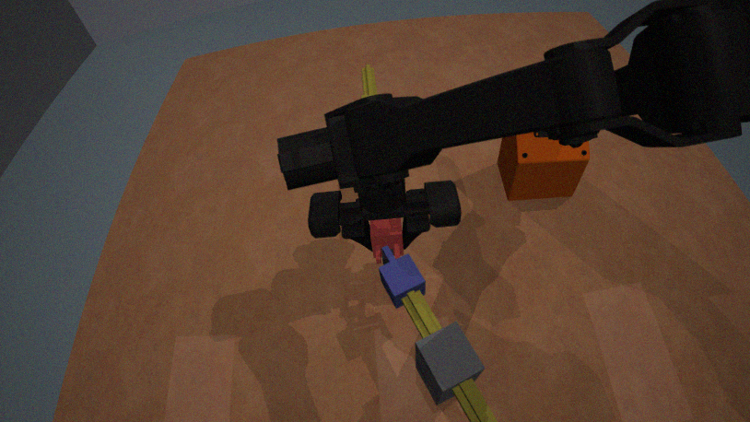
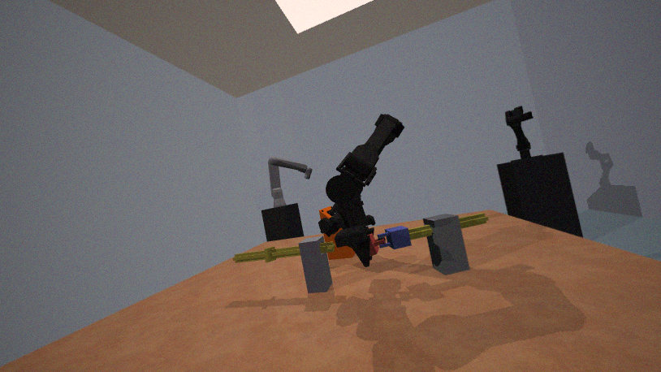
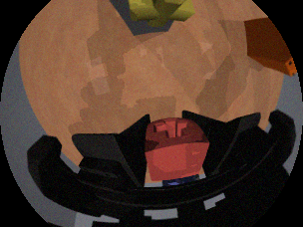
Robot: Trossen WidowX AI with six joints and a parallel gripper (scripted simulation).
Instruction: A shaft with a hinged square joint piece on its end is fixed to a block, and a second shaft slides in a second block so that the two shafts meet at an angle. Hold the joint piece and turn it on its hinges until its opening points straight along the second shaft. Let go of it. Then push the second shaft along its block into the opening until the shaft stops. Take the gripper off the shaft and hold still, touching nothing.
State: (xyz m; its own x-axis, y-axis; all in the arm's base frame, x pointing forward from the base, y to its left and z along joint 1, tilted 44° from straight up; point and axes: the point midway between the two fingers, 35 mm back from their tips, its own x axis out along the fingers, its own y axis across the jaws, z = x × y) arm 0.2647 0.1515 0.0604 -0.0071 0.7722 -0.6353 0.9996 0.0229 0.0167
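My gripper tip is 40 mm below the red joint piece and 10 mm to the right of it.
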